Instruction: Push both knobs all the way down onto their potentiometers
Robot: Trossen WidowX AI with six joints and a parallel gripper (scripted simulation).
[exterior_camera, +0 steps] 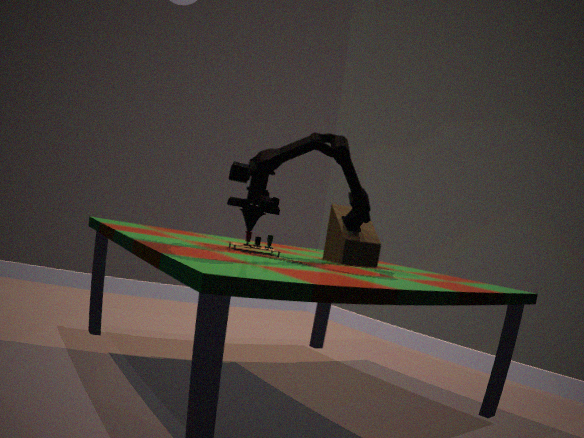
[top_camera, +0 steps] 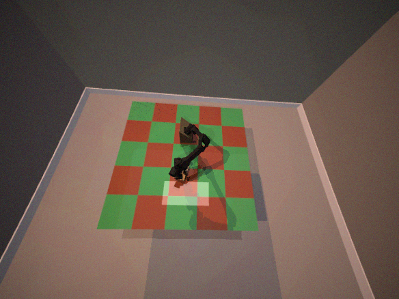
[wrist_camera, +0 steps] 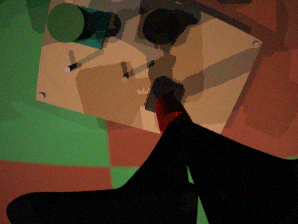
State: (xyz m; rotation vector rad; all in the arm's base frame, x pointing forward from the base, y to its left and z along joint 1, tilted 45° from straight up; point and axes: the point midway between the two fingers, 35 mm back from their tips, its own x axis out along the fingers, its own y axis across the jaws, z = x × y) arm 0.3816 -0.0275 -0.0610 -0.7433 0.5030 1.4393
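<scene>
Now: gripper tip 20 mm above the red knob. Round my gripper tip: green knob 50 mm behind, 50 mm to the left, 20 mm below.
</scene>
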